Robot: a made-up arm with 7 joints. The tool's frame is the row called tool. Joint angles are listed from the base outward.
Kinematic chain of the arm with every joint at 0, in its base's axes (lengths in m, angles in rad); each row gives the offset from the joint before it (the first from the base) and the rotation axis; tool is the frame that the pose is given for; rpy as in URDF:
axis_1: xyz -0.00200 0.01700 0.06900 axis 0 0.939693 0.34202
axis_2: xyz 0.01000 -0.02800 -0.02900 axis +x
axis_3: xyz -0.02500 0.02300 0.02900 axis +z
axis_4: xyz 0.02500 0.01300 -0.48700 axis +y
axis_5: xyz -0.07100 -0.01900 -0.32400 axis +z
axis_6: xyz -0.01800 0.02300 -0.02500 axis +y
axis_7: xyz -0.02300 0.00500 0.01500 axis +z
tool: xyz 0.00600 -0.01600 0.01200 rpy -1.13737 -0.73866 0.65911
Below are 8 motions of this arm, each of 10 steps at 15 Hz.
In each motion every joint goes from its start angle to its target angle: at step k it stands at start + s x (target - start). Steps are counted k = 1, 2, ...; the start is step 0. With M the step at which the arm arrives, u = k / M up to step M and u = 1 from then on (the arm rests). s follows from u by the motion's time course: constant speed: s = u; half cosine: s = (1 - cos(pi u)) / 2; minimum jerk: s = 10 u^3 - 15 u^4 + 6 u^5.
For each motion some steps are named. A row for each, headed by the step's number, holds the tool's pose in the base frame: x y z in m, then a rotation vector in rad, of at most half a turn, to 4 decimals.
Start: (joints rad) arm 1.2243 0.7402 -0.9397 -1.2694 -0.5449 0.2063 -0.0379
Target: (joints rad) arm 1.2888 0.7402 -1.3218 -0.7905 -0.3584 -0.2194 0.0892
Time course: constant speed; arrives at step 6
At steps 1, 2, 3, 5, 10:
1: -0.6210 0.1695 -0.2815 -1.6202 -0.0192 -0.5030
2: -0.6507 0.1741 -0.2558 -1.6831 0.0073 -0.4076
3: -0.6773 0.1809 -0.2282 -1.7371 0.0361 -0.3117
5: -0.7201 0.2013 -0.1696 -1.8192 0.1001 -0.1228
10: -0.7359 0.2149 -0.1398 -1.8483 0.1350 -0.0321

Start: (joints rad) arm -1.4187 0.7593 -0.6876 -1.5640 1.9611 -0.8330 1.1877
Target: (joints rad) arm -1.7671 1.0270 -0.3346 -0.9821 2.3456 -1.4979 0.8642
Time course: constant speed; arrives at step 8
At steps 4, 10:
4: 0.6416 0.0428 0.3580 1.1999 0.6214 -0.8722
10: 0.5791 0.1826 0.5127 0.4785 0.4246 -0.7738

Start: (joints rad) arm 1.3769 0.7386 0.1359 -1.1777 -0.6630 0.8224 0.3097
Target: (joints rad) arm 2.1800 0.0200 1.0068 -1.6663 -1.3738 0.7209 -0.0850
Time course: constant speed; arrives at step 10
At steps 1, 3, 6, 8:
1: -0.5509 0.3743 -0.1675 0.0945 0.2126 -0.3068
3: -0.5964 0.3089 -0.0888 0.1328 0.3579 -0.3003
6: -0.6289 0.2063 0.0641 0.2104 0.6829 -0.2898
8: -0.6180 0.1313 0.1801 0.2525 0.9727 -0.2733

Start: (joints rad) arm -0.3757 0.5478 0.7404 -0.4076 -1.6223 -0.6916 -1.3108
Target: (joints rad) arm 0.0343 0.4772 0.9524 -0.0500 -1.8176 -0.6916 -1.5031
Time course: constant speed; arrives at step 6
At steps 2, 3, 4, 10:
2: 0.1871 0.4905 -0.5777 -0.4609 0.3114 -2.3139
3: 0.1204 0.4767 -0.6053 -0.6014 0.3249 -2.2841
4: 0.0527 0.4592 -0.6269 -0.7393 0.3309 -2.2521
10: -0.0826 0.4140 -0.6519 -1.0047 0.3189 -2.1816

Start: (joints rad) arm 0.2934 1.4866 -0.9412 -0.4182 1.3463 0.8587 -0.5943
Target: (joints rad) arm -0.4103 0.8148 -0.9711 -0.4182 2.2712 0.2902 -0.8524
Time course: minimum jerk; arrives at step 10
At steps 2, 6, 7, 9, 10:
2: -0.0943 0.7501 -0.0938 -0.0431 -0.2322 0.1579
6: 0.1232 0.6076 -0.4088 -0.5022 -1.1675 0.0605
7: 0.2065 0.5444 -0.4571 -0.5891 -1.3755 0.0632
9: 0.2944 0.4704 -0.4885 -0.6687 -1.5678 0.0837
10: 0.2993 0.4660 -0.4897 -0.6729 -1.5779 0.0854

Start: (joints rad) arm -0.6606 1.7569 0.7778 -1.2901 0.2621 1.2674 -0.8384
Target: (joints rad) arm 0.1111 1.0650 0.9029 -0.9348 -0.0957 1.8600 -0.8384
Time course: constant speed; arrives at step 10
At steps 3, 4, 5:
3: 0.1716 0.6078 0.3383 0.4016 -1.2645 -0.4359
4: 0.1872 0.6337 0.2801 0.2983 -1.1702 -0.3092
5: 0.1943 0.6568 0.2181 0.2027 -1.0689 -0.1789

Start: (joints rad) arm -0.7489 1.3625 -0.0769 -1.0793 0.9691 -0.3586 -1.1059
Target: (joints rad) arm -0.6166 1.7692 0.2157 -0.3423 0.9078 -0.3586 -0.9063
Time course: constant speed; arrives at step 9
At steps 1, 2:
1: 0.4401 0.6247 0.1279 0.8246 -1.7803 -1.8617
2: 0.4022 0.6582 0.1408 0.8887 -1.7485 -1.7736

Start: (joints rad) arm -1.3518 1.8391 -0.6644 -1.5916 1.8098 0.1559 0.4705
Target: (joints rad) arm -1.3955 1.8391 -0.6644 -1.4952 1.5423 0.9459 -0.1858
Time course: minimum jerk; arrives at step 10
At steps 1, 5, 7, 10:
1: 0.3201 0.4067 0.3941 1.4372 2.6800 0.4815
5: 0.3067 0.4193 0.4089 -1.0051 -2.4308 -0.8154
7: 0.2973 0.4273 0.4189 -0.7557 -2.1171 -0.9397
10: 0.2926 0.4310 0.4238 -0.6613 -1.9540 -0.9755

